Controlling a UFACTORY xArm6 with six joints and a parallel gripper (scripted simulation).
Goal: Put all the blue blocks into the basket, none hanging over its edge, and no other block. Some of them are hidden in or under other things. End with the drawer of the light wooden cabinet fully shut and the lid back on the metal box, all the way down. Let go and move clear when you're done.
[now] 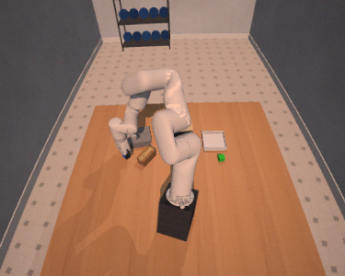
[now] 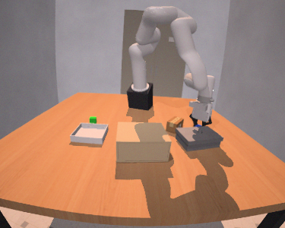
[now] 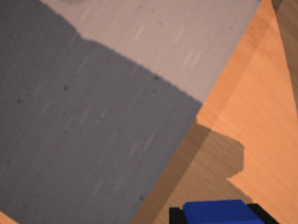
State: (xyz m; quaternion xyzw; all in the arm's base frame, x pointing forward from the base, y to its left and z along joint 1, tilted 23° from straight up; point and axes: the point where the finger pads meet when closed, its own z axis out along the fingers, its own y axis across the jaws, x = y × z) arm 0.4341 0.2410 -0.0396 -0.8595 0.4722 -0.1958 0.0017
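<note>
Right now my hand is 20 mm past the white basket, 560 mm to the left of it and 10 mm above it. The rest, counted from my hand: small brown box 50 mm behind, 120 mm to the right, 20 mm above; then grey metal box 110 mm ahead, 80 mm to the right, 10 mm above; then red block 30 mm behind, 140 mm to the right.
</note>
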